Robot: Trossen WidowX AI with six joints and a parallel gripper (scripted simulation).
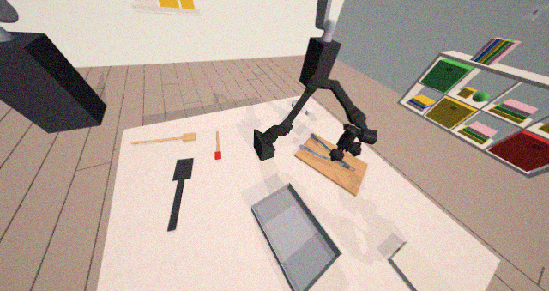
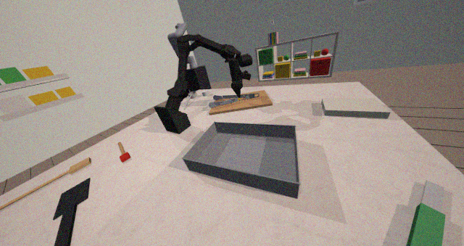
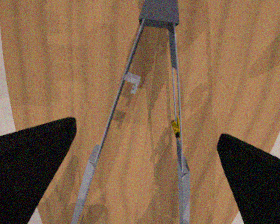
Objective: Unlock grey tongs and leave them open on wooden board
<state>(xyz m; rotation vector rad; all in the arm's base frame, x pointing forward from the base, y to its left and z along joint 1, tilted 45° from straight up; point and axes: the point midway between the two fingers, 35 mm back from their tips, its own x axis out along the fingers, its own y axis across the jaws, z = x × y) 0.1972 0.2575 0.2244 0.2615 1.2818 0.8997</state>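
Now: gripper tip 40 mm above the wooden board. Round my gripper tip: black spatula (170 mm behind, 760 mm to the right, 50 mm below); then grey roasting tin (200 mm ahead, 400 mm to the right, 20 mm below); then red brush (320 mm behind, 570 mm to the right, 40 mm below).
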